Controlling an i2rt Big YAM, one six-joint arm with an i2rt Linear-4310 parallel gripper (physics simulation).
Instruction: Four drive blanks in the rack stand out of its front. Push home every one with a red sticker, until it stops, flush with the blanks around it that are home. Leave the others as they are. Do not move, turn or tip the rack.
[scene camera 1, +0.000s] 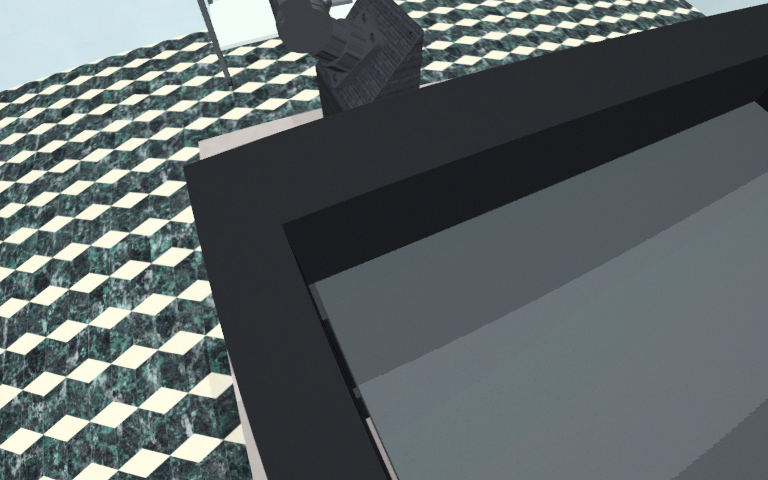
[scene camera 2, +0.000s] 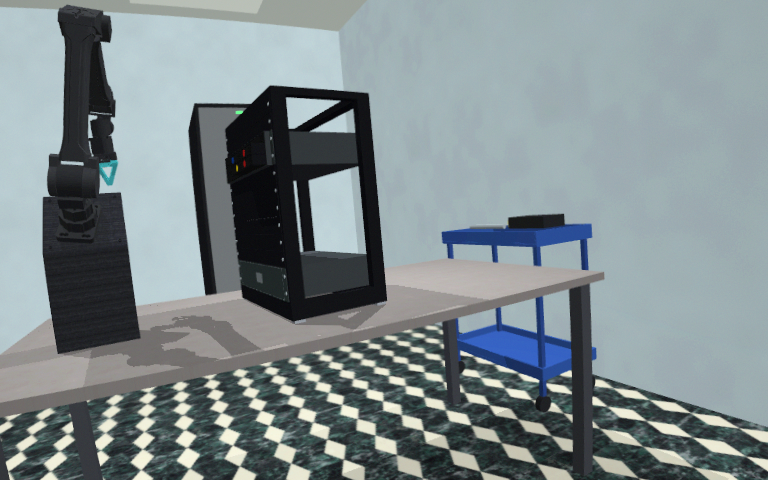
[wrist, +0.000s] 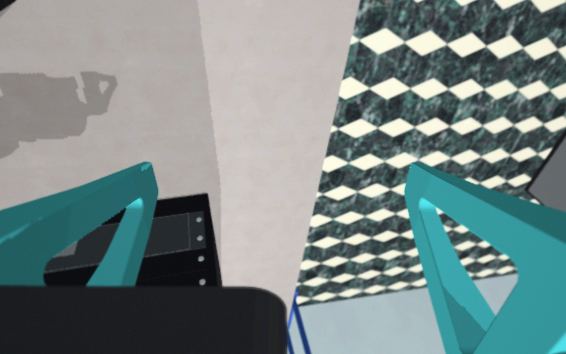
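The black rack stands upright on the table. In scene camera 2 its front is seen at a steep slant. High on that front are two red stickers, an upper one and a lower one, a blue sticker and a yellow sticker. The blanks are dark and small, and how far each stands out cannot be told. My gripper is open and empty, with teal fingers, in front of the rack and apart from it. It does not show in scene camera 1.
The arm's dark pedestal stands on the table before the rack's front. A grey cabinet stands behind the rack. A blue cart with a black box stands beyond the table's far end.
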